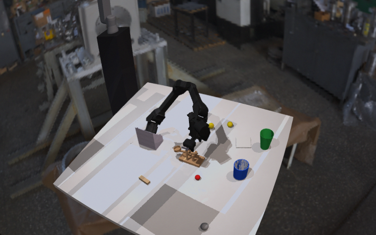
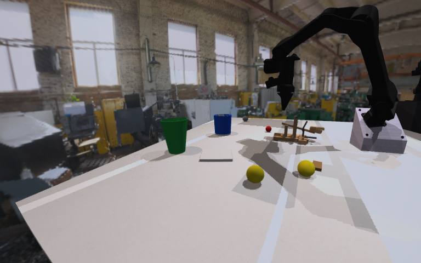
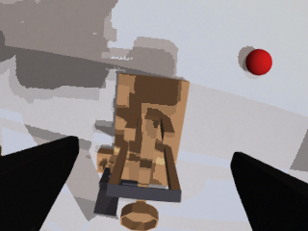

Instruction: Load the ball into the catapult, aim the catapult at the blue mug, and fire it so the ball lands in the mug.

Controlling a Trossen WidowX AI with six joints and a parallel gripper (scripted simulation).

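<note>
Now: gripper tip 40 mm short of the red ball, 130 mm to the left of it and 120 mm above it. Also, from my gripper tip: wooden catapult (70 mm behind, 40 mm to the left, 80 mm below); flat white tile (250 mm ahead, 240 mm to the left, 130 mm below); blue mug (280 mm ahead, 50 mm to the right, 110 mm below).
</note>
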